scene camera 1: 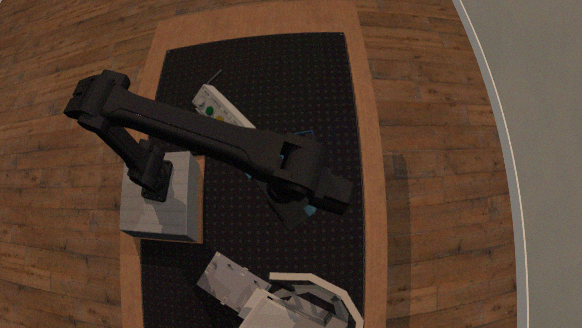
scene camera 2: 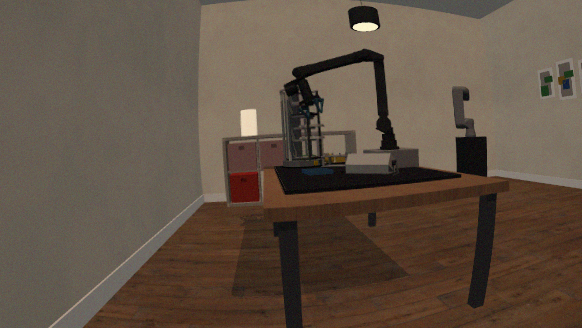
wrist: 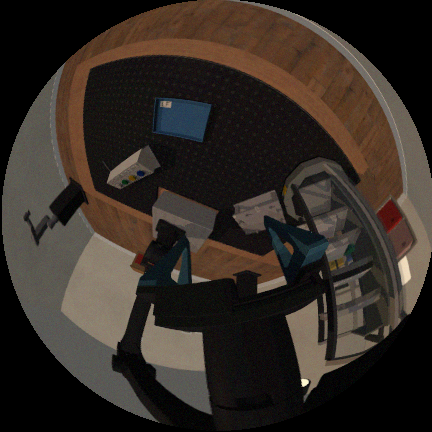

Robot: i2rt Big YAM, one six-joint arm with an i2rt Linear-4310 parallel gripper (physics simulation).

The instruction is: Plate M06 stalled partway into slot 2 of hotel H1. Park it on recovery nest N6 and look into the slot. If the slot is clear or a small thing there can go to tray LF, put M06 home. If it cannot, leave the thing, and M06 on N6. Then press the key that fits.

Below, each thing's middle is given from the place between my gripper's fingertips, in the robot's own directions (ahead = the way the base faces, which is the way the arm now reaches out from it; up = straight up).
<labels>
Now: the slotted rack tower (scene camera 1: 302,292) 90 mm ahead of my hand, 290 mm to the right of it and 30 mm below it. Also, from my hand: grey flat plate (scene camera 1: 226,281) (110 mm behind, 200 mm to the right, 220 mm below); then blue tray (wrist: 184,118) (10 mm ahead, 180 mm to the left, 260 mm below).
</labels>
